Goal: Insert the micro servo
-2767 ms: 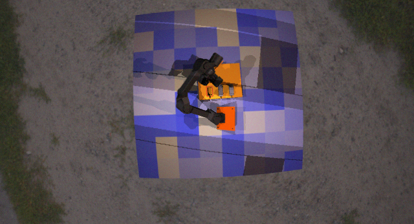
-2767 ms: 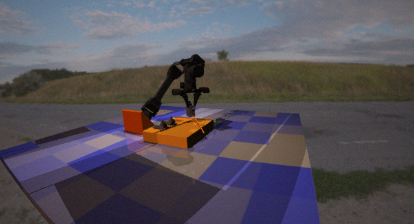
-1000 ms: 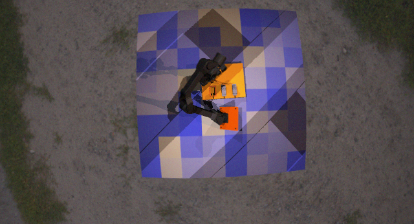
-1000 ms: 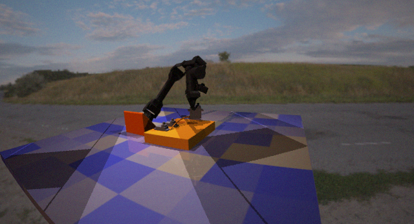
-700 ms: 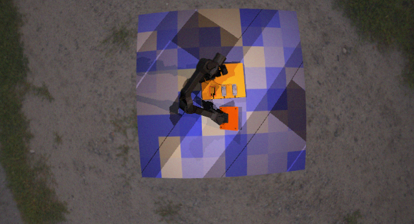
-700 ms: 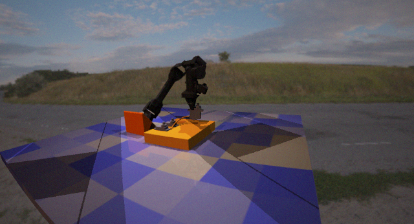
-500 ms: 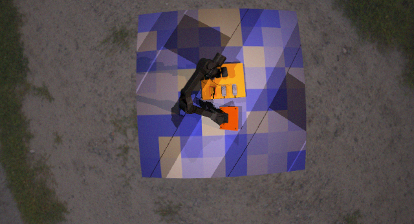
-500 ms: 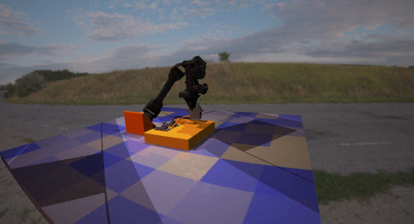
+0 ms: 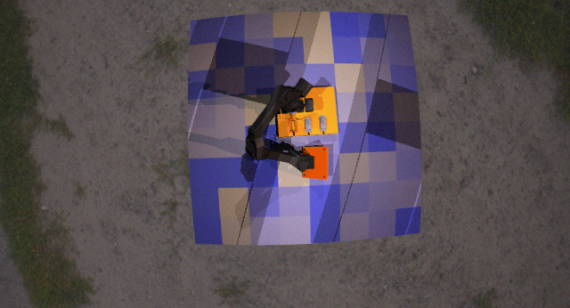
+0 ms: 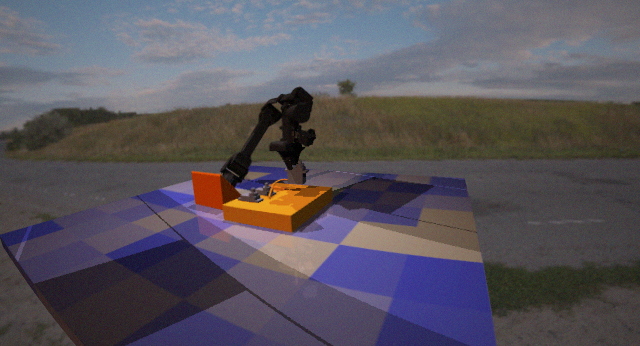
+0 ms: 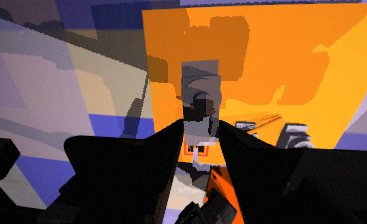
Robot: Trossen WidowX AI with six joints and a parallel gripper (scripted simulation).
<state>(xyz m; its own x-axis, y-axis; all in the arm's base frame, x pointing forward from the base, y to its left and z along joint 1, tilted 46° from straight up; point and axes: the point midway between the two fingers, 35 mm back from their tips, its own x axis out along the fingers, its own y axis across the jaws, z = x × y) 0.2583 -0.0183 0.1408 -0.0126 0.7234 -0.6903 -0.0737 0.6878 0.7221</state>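
The orange deck lies 100 mm below my gripper tip, 70 mm to the right of it and 40 mm ahead of it.
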